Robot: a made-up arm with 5 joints.
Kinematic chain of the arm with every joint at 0, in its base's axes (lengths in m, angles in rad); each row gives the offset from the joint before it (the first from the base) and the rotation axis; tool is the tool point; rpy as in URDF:
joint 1: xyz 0 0 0.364 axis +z
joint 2: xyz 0 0 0 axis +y
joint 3: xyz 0.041 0 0.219 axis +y
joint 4: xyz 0.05 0 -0.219 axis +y
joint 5: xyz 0.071 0 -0.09 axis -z
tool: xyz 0 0 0 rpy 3.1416 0 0
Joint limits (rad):
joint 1: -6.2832..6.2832
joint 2: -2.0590..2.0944
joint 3: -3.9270..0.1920
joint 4: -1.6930..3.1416
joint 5: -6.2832..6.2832
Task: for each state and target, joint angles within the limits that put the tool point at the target. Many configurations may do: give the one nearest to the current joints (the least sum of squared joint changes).
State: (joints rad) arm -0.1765 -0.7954 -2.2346 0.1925 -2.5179
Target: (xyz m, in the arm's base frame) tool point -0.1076 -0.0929 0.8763
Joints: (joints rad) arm 0.7122 -0.8527 -2.0012 0.2193 -2.5179
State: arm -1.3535 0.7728 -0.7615 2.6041 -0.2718
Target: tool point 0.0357 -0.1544 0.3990
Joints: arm -1.3436 0.3968 -0.9003 2.8872 -0.2718
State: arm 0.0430 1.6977 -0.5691 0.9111 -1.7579
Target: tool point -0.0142 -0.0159 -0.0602
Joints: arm 0.8418 2.0925 -1.3205 0.5954 -1.7579
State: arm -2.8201 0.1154 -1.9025 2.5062 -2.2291
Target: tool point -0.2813 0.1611 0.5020
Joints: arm -3.6617 0.3477 -1.9672 2.3338 -2.2291
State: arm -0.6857 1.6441 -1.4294 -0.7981 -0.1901
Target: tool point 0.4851 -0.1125 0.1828
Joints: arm -0.2279 1.5112 -2.0942 -0.3372 -0.1901
